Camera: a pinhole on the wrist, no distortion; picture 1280 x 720 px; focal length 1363.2 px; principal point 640.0 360.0 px. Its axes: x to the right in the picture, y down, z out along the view. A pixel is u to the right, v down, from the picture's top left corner.
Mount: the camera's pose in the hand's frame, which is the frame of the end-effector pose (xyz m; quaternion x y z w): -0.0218 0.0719 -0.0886 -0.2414 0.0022 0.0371 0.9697
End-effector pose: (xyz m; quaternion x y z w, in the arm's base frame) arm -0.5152 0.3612 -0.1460 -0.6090 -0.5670 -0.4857 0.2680
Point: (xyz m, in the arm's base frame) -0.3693 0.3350 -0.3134
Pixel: outside the picture
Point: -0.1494 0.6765 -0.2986
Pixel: 589 130
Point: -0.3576 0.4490 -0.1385
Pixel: 948 56
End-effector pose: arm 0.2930 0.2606 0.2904 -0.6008 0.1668 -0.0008 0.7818
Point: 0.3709 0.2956 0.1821
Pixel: outside the picture
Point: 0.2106 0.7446 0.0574
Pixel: 439 481
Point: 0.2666 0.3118 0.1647
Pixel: 884 460
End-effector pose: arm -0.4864 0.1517 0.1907 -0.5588 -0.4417 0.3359 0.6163
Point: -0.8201 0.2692 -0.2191
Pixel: 501 559
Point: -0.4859 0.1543 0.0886
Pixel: 744 108
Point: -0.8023 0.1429 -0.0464
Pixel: 143 198
